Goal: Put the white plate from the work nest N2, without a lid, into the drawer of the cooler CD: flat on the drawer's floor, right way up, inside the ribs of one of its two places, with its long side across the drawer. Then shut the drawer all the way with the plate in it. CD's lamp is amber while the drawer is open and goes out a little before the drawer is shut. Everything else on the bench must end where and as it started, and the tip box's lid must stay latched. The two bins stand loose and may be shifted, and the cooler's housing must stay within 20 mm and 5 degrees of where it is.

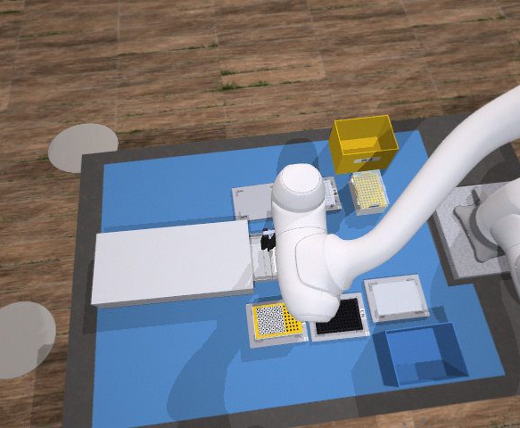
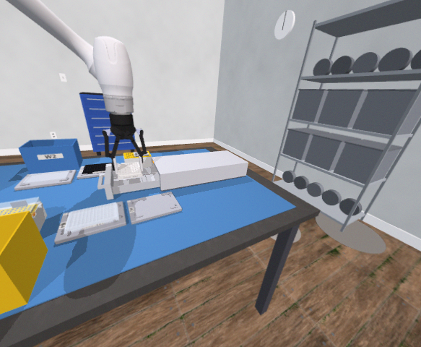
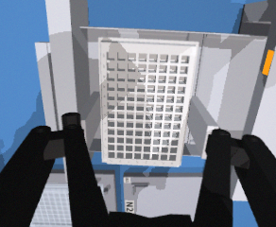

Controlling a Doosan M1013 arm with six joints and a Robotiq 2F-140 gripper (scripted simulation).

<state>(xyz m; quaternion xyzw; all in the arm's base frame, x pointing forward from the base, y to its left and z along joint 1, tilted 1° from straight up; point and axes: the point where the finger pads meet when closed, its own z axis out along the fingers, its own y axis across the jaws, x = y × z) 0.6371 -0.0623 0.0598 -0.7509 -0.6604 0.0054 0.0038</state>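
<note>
The drawer lies 70 mm below my hand and 30 mm ahead of it. The rest, counted from my hand: black plate (200 mm to the left, 100 mm behind, 70 mm below); white plate (20 mm below); yellow tip box (180 mm to the left, 60 mm ahead, 40 mm below).
</note>
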